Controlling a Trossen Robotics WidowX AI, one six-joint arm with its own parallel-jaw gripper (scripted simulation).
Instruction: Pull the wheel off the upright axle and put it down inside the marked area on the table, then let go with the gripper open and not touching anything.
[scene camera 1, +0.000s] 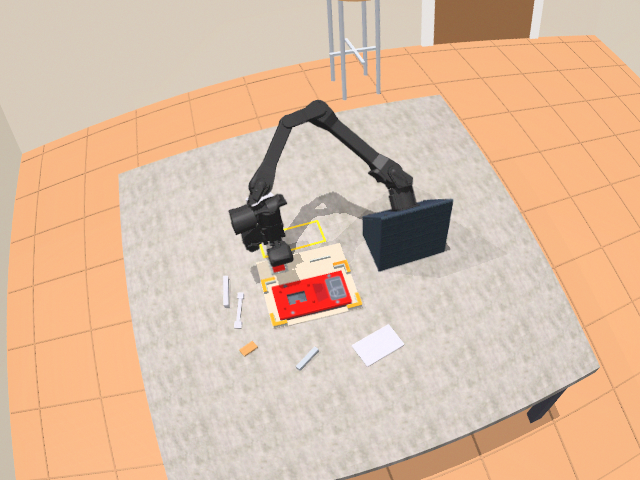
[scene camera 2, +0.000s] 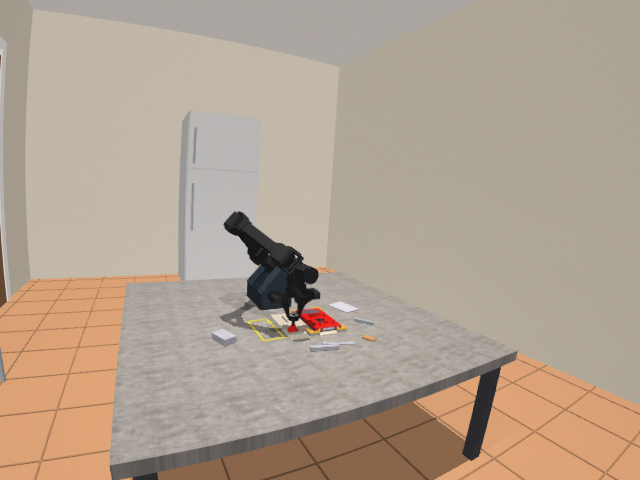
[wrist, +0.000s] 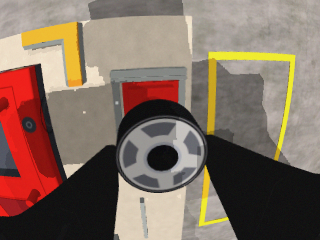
The pictures show: the gripper and a red plate.
The gripper is seen too in scene camera 2 and in the wrist view.
